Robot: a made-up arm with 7 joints.
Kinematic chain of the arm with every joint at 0, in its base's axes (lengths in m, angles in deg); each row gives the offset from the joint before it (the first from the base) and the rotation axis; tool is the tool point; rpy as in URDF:
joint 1: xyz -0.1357 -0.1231 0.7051 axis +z
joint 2: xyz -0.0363 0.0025 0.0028 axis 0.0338 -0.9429 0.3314
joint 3: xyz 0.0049 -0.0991 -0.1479 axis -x
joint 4: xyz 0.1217 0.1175 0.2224 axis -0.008 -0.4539 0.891
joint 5: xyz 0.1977 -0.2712 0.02 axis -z
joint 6: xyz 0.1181 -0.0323 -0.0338 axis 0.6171 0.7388 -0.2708
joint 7: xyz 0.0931 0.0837 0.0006 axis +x
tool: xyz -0.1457 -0.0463 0.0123 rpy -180 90 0
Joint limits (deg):
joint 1: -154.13..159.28
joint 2: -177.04..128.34
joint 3: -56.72..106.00
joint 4: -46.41..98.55
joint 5: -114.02..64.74
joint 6: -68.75..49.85
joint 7: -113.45..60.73
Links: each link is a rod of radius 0.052 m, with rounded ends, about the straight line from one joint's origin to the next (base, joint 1, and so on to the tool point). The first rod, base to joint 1, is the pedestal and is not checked.
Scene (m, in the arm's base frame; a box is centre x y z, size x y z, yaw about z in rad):
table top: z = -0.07
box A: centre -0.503 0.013 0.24 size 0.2 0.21 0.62 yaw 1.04
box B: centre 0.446 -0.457 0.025 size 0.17 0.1 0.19 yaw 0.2
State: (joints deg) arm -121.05 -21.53 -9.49 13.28 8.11 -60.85 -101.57
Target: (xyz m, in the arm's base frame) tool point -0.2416 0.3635 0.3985
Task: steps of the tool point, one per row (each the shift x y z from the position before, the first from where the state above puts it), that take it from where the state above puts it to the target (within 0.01 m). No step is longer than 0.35 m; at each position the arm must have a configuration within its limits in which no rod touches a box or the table.
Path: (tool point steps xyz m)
1: 0.0771 -0.0868 0.0392
2: 0.1036 -0.0778 0.0160
3: 0.1213 -0.0551 -0.0098
4: 0.1272 -0.0244 -0.0324
5: -0.2612 0.0654 0.0595
6: -0.1918 0.2334 0.0345
7: -0.0016 0.3189 0.0296
8: 0.2029 0.2459 0.0518
9: 0.0067 0.0415 -0.1470
10: 0.0289 0.0064 -0.1107
11: 0.0326 -0.0065 -0.0687
12: 0.0277 -0.0016 -0.0331

